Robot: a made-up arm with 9 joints. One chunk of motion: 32 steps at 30 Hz.
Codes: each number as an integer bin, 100 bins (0 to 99) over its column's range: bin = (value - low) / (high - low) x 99, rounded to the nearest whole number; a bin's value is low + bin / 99 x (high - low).
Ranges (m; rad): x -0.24..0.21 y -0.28..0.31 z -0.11..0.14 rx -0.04..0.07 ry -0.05..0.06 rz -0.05..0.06
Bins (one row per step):
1: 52 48 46 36 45 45
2: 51 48 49 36 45 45
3: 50 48 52 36 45 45
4: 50 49 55 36 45 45
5: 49 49 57 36 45 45
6: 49 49 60 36 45 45
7: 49 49 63 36 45 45
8: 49 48 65 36 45 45
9: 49 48 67 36 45 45
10: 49 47 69 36 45 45
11: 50 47 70 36 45 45
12: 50 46 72 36 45 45
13: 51 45 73 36 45 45
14: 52 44 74 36 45 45
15: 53 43 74 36 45 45
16: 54 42 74 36 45 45
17: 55 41 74 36 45 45
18: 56 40 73 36 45 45
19: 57 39 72 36 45 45
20: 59 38 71 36 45 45
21: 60 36 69 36 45 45
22: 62 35 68 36 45 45
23: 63 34 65 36 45 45
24: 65 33 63 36 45 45
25: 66 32 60 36 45 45
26: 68 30 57 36 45 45
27: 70 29 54 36 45 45
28: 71 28 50 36 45 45
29: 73 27 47 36 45 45
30: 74 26 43 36 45 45
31: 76 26 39 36 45 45
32: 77 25 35 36 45 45
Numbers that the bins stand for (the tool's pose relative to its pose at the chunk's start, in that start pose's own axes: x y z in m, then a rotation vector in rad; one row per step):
1: -0.0036 0.0061 0.0062 0.0000 0.0000 0.0000
2: -0.0082 0.0061 0.0137 0.0000 0.0000 0.0000
3: -0.0127 0.0061 0.0213 0.0000 0.0000 0.0000
4: -0.0127 0.0120 0.0289 0.0000 0.0000 0.0000
5: -0.0173 0.0120 0.0339 0.0000 0.0000 0.0000
6: -0.0173 0.0120 0.0415 0.0000 0.0000 0.0000
7: -0.0173 0.0120 0.0491 0.0000 0.0000 0.0000
8: -0.0173 0.0061 0.0541 0.0000 0.0000 0.0000
9: -0.0173 0.0061 0.0592 0.0000 0.0000 0.0000
10: -0.0173 0.0001 0.0642 0.0000 0.0000 0.0000
11: -0.0127 0.0001 0.0668 0.0000 0.0000 0.0000
12: -0.0127 -0.0059 0.0718 0.0000 0.0000 0.0000
13: -0.0082 -0.0118 0.0743 0.0000 0.0000 0.0000
14: -0.0036 -0.0178 0.0769 0.0000 0.0000 0.0000
15: 0.0009 -0.0237 0.0769 0.0000 0.0000 0.0000
16: 0.0055 -0.0297 0.0769 0.0000 0.0000 0.0000
17: 0.0100 -0.0357 0.0769 0.0000 0.0000 0.0000
18: 0.0145 -0.0416 0.0743 0.0000 0.0000 0.0000
19: 0.0191 -0.0476 0.0718 0.0000 0.0000 0.0000
20: 0.0282 -0.0535 0.0693 0.0000 0.0000 0.0000
21: 0.0327 -0.0655 0.0642 0.0000 0.0000 0.0000
22: 0.0418 -0.0714 0.0617 0.0000 0.0000 0.0000
23: 0.0464 -0.0774 0.0541 0.0000 0.0000 0.0000
24: 0.0555 -0.0833 0.0491 0.0000 0.0000 0.0000
25: 0.0600 -0.0893 0.0415 0.0000 0.0000 0.0000
26: 0.0691 -0.1012 0.0339 0.0000 0.0000 0.0000
27: 0.0782 -0.1072 0.0264 0.0000 0.0000 0.0000
28: 0.0827 -0.1131 0.0163 0.0000 0.0000 0.0000
29: 0.0918 -0.1191 0.0087 0.0000 0.0000 0.0000
30: 0.0964 -0.1251 -0.0014 0.0000 0.0000 0.0000
31: 0.1055 -0.1251 -0.0115 0.0000 0.0000 0.0000
32: 0.1100 -0.1310 -0.0216 0.0000 0.0000 0.0000

